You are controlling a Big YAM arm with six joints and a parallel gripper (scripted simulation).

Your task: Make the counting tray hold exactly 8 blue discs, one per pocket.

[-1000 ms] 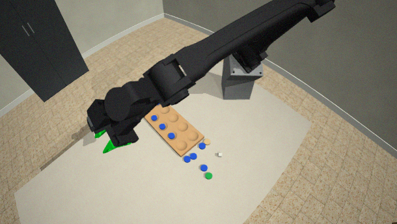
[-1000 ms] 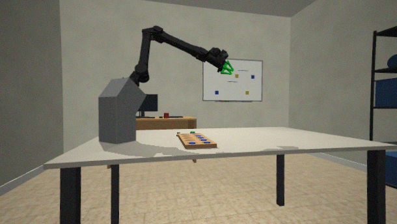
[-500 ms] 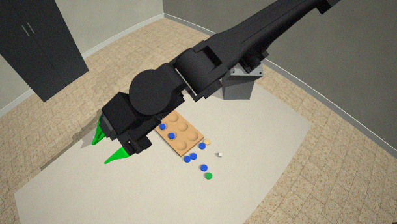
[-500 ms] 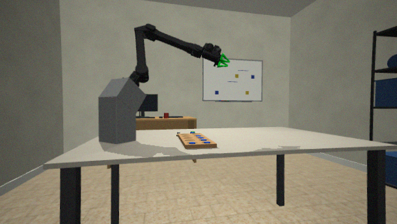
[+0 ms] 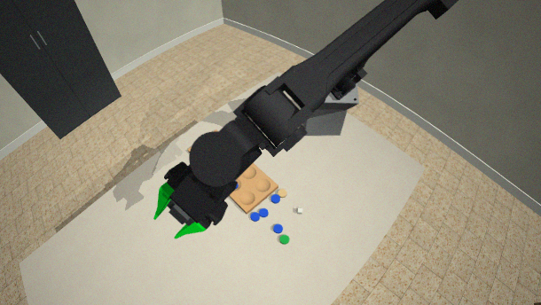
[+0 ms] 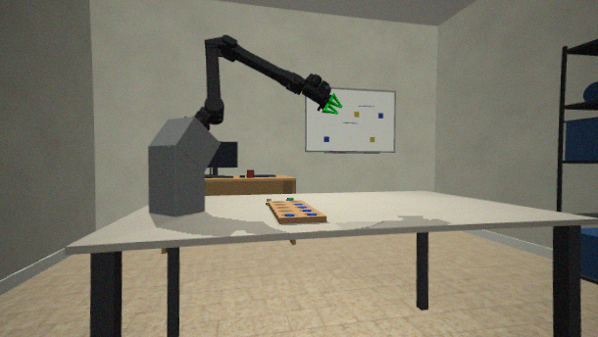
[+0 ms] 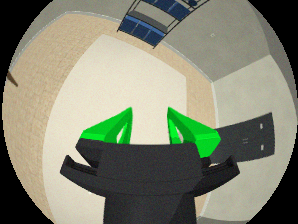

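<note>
The green disc lies 45 cm below my hand, 24 cm behind it and 2 cm to the left of it. From my hand the other things lie so: wooden counting tray (44 cm below, 33 cm to the right, 22 cm behind); tan disc (45 cm below, 33 cm behind, 13 cm to the right); small white cube (45 cm below, 34 cm behind, 4 cm to the right).
</note>
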